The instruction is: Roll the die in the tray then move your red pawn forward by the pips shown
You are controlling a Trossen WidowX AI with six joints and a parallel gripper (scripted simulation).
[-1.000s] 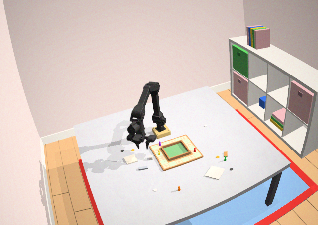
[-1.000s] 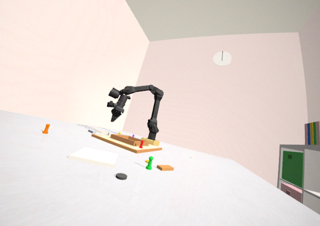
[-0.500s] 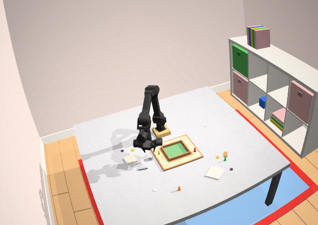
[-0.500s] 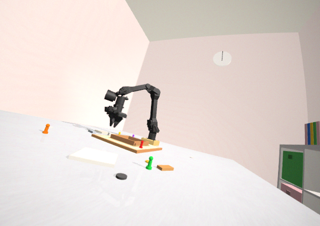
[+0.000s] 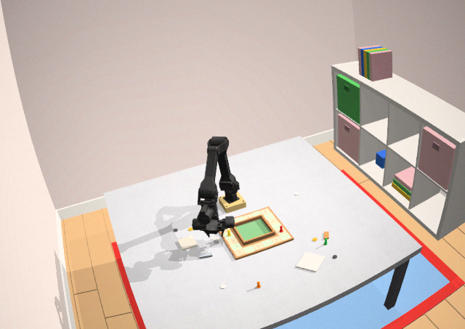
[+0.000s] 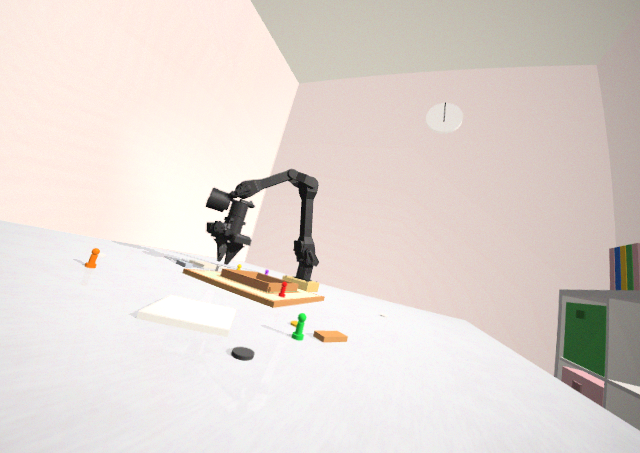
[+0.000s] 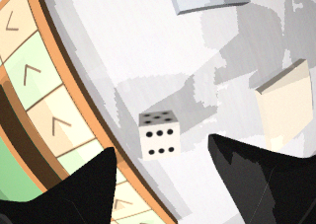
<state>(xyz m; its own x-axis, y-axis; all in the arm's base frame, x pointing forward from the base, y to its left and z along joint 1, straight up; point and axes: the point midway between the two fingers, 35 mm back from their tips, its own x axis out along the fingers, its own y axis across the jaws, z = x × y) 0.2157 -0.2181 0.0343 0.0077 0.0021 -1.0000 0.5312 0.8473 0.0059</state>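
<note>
Now: the die 2 cm below my gripper tip. From my gripper tip the other things lie so: grey block: 9 cm to the right, 6 cm ahead, 3 cm below; then yellow pawn: 7 cm to the left, 1 cm below; then purple pawn: 13 cm to the left, 8 cm behind, 1 cm below.
</note>
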